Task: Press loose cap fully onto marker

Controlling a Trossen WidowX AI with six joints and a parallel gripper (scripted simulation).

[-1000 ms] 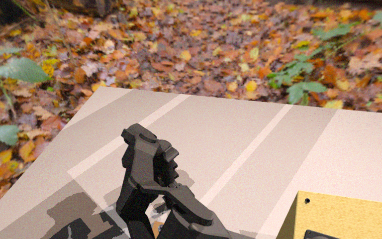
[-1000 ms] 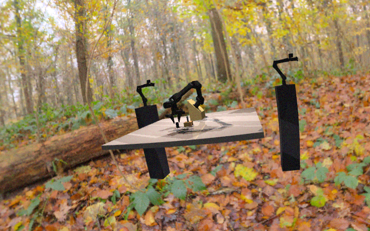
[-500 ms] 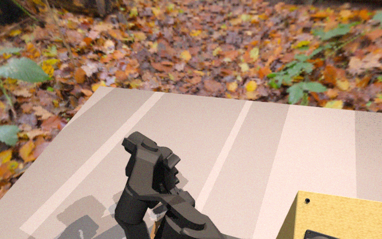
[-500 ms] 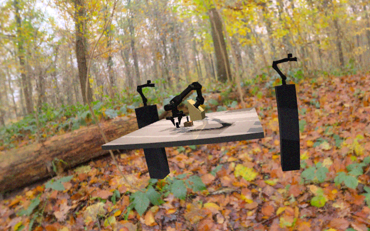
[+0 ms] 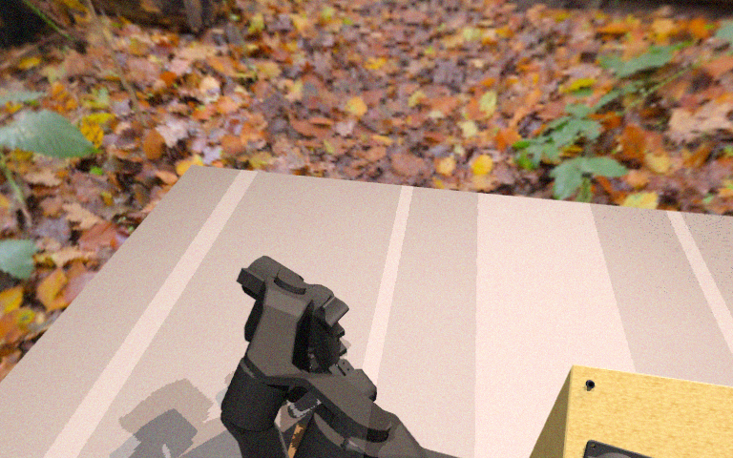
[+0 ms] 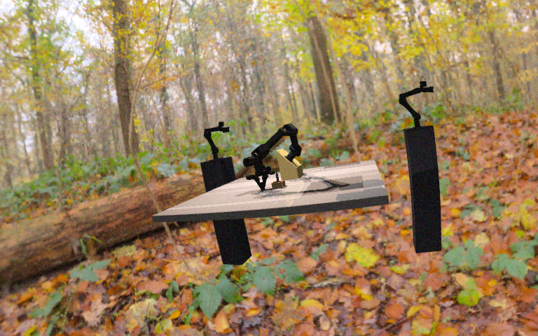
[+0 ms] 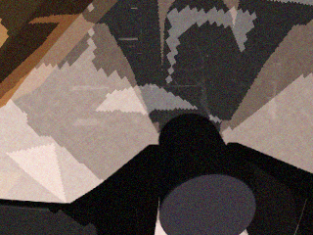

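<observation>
Now: the holder block 2 cm behind my gripper tip, 11 cm to the left of it and 1 cm above it. Also, from my gripper tip: dark cap (1 cm above).
</observation>
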